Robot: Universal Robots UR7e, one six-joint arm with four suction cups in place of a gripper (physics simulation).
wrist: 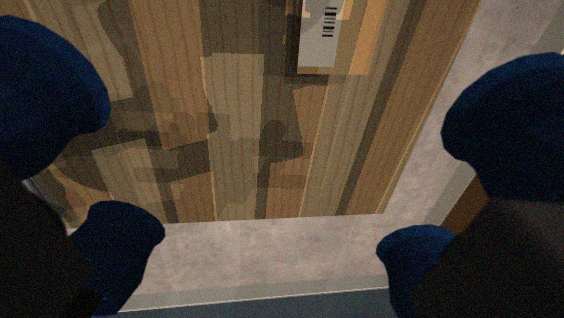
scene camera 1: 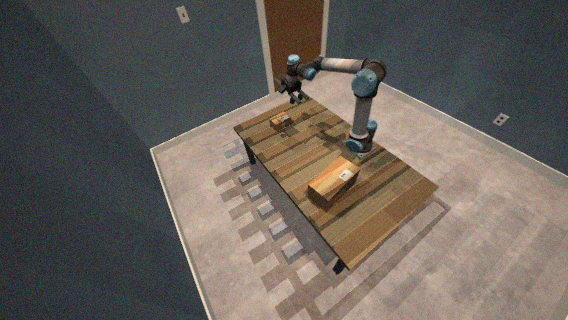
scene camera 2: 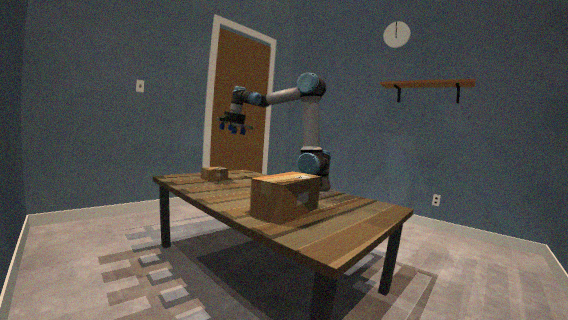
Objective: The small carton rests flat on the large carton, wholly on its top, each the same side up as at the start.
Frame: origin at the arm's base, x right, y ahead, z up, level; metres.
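Where they show: hand, its tool point: (wrist: 272,184) (scene camera 2: 231,131).
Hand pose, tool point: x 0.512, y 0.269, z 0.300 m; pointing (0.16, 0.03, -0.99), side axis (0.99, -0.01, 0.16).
Observation:
Each offset is from my tool point to the centre of the thing. Level surfaces: height alone.
The small carton @[dx +0.105, dy +0.050, dz -0.288 m] (scene camera 1: 280,120) (scene camera 2: 215,173) (wrist: 345,37) rests on the table near its far left end, with a white barcode label on its top. The large carton @[dx -0.641, dy +0.157, dz -0.249 m] (scene camera 1: 333,181) (scene camera 2: 285,197) stands on the table's nearer half, and nothing rests on its top. My gripper (scene camera 1: 296,98) (scene camera 2: 233,128) hangs high above the far end of the table, its blue cups apart from both cartons and holding nothing. In the wrist view the cups frame the table and floor, and the small carton is partly cut off at the top edge.
The wooden table @[dz -0.325 m] (scene camera 1: 385,220) (scene camera 2: 350,240) carries both cartons and the arm's base (scene camera 1: 361,145) (scene camera 2: 315,165), which stands behind the large carton. A door (scene camera 1: 293,30) (scene camera 2: 240,100) is in the wall behind the gripper. A shelf (scene camera 2: 428,84) is on the wall at the right.

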